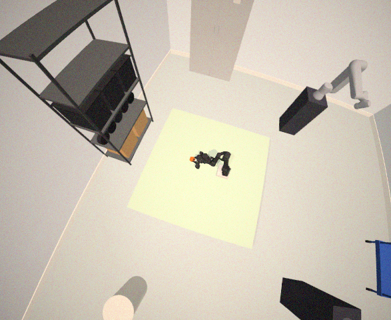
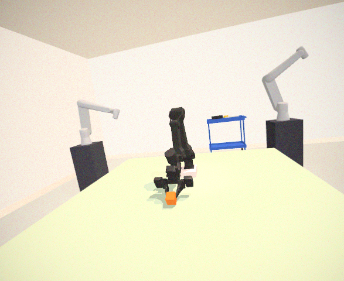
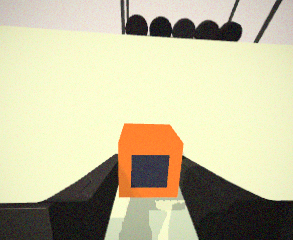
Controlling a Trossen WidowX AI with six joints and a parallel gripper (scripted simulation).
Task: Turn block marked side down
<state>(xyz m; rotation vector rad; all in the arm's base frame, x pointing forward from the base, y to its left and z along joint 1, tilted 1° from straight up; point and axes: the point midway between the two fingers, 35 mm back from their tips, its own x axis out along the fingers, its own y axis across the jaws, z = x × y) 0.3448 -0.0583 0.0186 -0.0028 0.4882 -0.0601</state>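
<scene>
My gripper tip is now right at the orange block.
</scene>
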